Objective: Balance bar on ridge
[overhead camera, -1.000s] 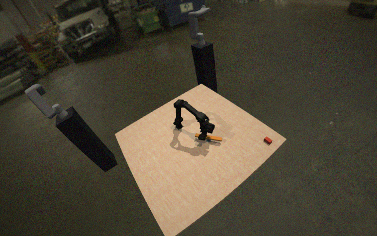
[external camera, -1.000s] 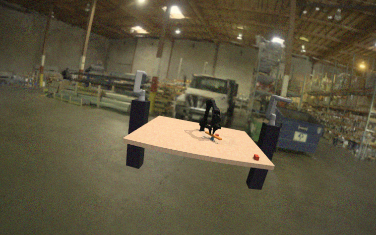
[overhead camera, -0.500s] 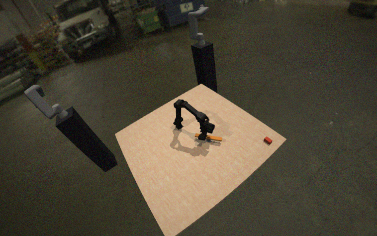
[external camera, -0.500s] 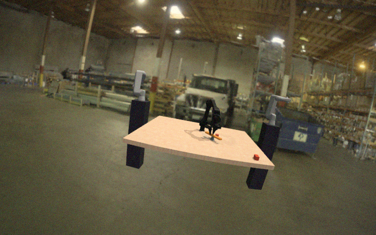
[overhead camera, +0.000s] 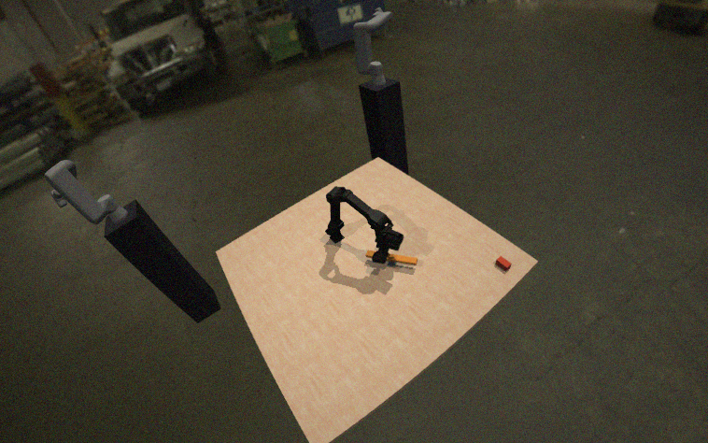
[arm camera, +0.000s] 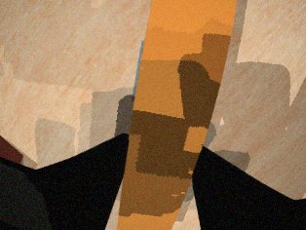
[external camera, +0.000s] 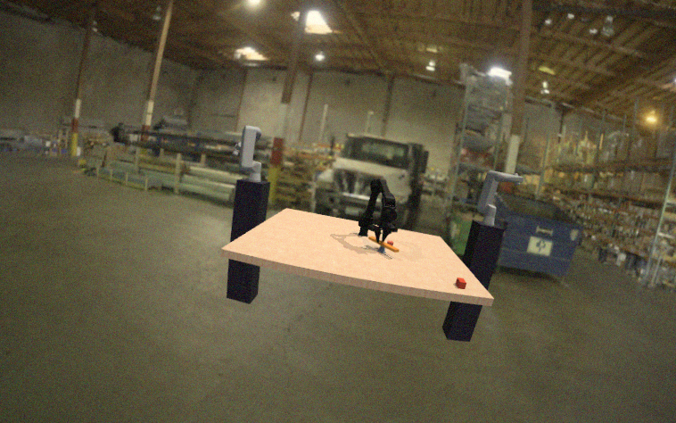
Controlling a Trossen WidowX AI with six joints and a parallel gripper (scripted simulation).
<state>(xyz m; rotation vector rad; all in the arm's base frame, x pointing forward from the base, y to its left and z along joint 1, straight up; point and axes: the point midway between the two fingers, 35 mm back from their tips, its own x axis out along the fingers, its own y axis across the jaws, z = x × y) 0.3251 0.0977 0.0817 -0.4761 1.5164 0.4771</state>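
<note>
The orange bar lies 2 cm to the left of my gripper tip and 2 cm ahead of it. Also, from my gripper tip: red block (41 cm ahead, 40 cm to the left, 3 cm below); red cube (14 cm behind, 8 cm to the left, 3 cm below).
</note>
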